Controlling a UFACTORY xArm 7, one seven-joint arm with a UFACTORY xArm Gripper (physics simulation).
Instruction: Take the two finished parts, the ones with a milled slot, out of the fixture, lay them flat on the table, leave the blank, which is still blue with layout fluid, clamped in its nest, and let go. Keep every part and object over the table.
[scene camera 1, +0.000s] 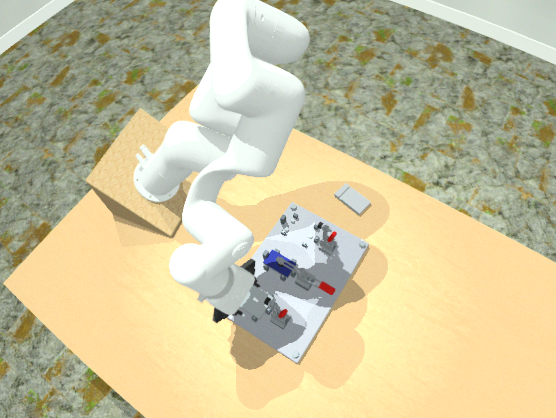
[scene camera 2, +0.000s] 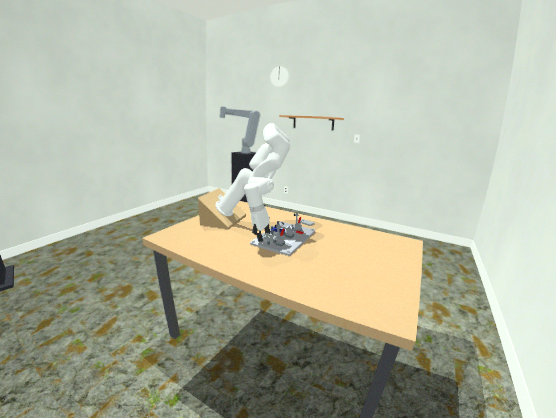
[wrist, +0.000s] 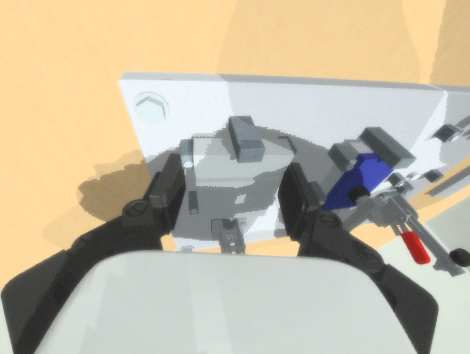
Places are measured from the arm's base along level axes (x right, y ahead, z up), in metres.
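Where they show: gripper, fingertip midpoint: (scene camera 1: 246, 297) (scene camera 2: 264, 237) (wrist: 233, 175); arm's base, origin of the base link: (scene camera 1: 156, 179) (scene camera 2: 224, 208).
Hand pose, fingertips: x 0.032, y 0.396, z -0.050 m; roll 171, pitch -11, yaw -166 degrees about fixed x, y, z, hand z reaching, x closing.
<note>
Each offset is from my fingertips to the top centre of the thing. "pt": to the spot under its first point. Level surfaces: height alone.
The fixture plate (scene camera 1: 314, 311) (scene camera 2: 289, 251) (wrist: 187, 102) lies on the table. My gripper (scene camera 1: 246, 299) (scene camera 2: 263, 237) (wrist: 233, 175) is over its near-arm end, shut on a grey slotted part {dx -0.007, dy +0.014, dz +0.009 m} (scene camera 1: 257, 303) (wrist: 225, 192), with one black finger at each side. The part is at its nest among small dark blocks; whether its underside touches the plate is hidden. The blue blank {dx -0.116, dy -0.007, dz +0.008 m} (scene camera 1: 274, 260) (scene camera 2: 275, 229) (wrist: 364, 177) sits in the middle nest, with a clamp arm (scene camera 1: 286, 262) over it. The other finished part {dx -0.396, dy -0.014, dz -0.023 m} (scene camera 1: 353, 199) (scene camera 2: 307, 223) lies flat on the table beside the fixture.
The middle clamp's red handle (scene camera 1: 326, 288) (wrist: 416, 247) lies low and outward. Red handles of the end clamps {pt dx -0.026, dy +0.103, dz +0.071 m} (scene camera 1: 283, 313) {pt dx -0.235, dy +0.050, dz +0.065 m} (scene camera 1: 332, 236) stand raised. A dark block {dx +0.003, dy -0.030, dz +0.015 m} (wrist: 246, 139) overlaps the held part's far edge. The arm's wedge base (scene camera 1: 135, 150) (scene camera 2: 212, 210) stands on the table {dz -0.033 m} (scene camera 1: 430, 300) (scene camera 2: 350, 270).
</note>
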